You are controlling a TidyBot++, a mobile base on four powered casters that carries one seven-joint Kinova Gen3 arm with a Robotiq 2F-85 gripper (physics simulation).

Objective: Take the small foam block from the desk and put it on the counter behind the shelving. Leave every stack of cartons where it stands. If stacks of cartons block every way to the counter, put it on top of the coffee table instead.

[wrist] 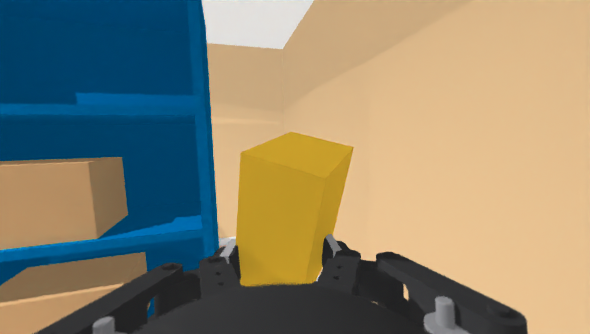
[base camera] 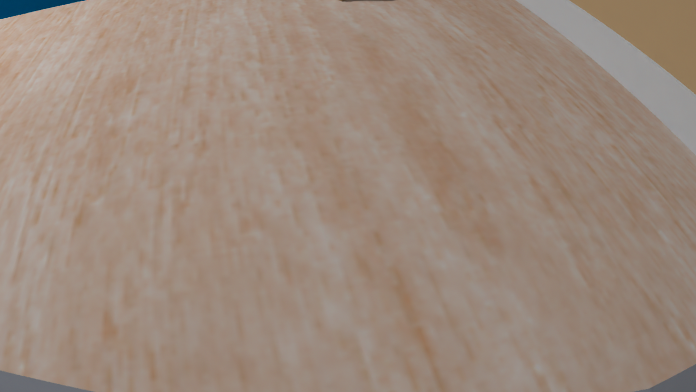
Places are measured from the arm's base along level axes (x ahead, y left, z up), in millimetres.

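Pixels of known places: gripper, fingertip midpoint: [wrist: 282, 251].
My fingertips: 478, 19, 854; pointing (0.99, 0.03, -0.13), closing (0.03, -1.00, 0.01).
Observation:
Behind a point stands the place of what it marks, as x, y, z.
The small foam block [wrist: 282, 215] @(441, 17, 891) is a yellow upright box in the middle of the wrist view, tilted slightly to the right. My gripper [wrist: 282, 251] @(478, 19, 854) is shut on it, with one fingertip against its left side and one against its right side. The blue shelving [wrist: 207, 150] @(1237, 321, 891) stands at the left of the wrist view, and a bit of blue [base camera: 30, 6] @(1084, 883, -379) shows at the top left of the base camera view. The counter, the coffee table and the desk cannot be made out in these views.
Tan cartons [wrist: 47, 202] @(1123, 815, 737) [wrist: 95, 275] @(1251, 796, 407) sit on the shelves. A tan wall [wrist: 465, 165] @(1124, -570, 827) [base camera: 655, 30] @(797, -659, -251) runs along the right, with a white baseboard [base camera: 615, 65] @(838, -634, -370) at its foot. Wood floor [base camera: 325, 200] @(414, 0, -396) lies ahead of the base. A small dark edge [base camera: 367, 0] shows at the top of the base camera view.

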